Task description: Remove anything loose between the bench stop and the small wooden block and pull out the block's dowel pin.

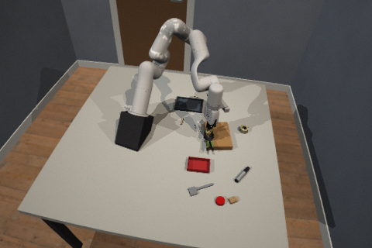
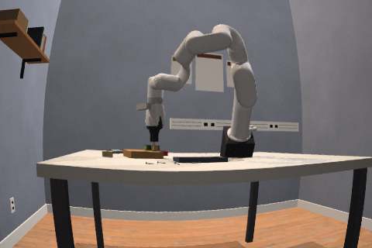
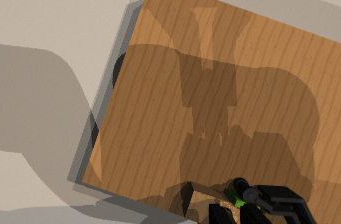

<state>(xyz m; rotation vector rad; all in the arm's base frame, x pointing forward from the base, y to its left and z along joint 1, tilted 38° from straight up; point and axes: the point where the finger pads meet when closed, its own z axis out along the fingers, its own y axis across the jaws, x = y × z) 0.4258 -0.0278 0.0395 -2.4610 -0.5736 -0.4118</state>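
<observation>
The dowel pin is 2 cm below my hand. The rest, counted from my hand: red tray (23 cm to the right, 9 cm below, 4 cm behind); small wooden block (5 cm below); loose dowel (17 cm behind, 10 cm to the left, 9 cm below).
</observation>
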